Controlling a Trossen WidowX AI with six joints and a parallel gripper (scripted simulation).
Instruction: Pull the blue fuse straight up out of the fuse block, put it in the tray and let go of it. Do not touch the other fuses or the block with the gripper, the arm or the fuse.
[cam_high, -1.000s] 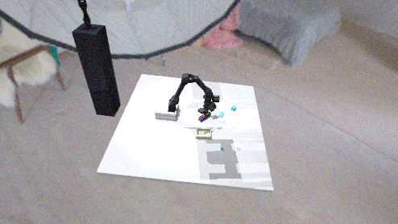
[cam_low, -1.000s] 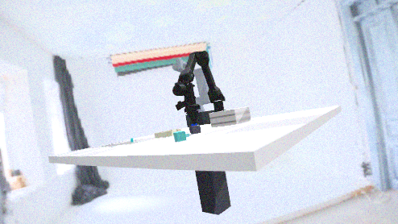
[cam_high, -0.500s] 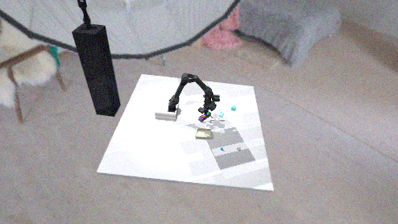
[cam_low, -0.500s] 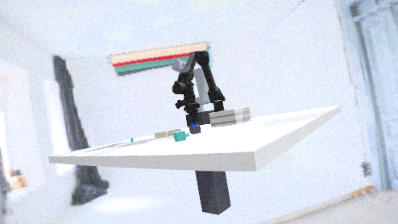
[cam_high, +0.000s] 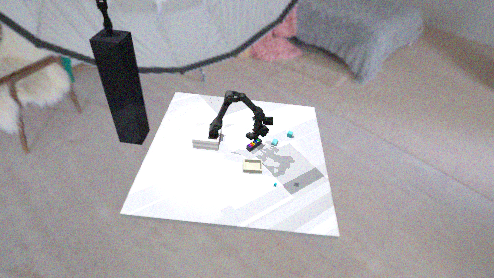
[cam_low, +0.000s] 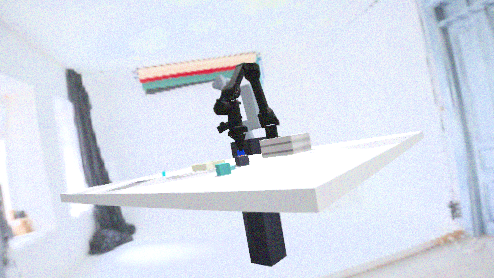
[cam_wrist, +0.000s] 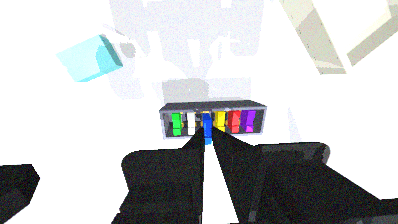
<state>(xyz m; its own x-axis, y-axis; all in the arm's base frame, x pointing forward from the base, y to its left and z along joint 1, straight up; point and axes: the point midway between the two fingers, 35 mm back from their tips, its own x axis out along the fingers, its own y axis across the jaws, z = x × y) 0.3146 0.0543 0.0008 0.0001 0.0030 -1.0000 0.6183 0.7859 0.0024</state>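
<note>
The beige tray lies 220 mm to the right of my gripper tip and 60 mm below it. From my gripper tip the other things lie so: blue fuse: 10 mm below.
</note>
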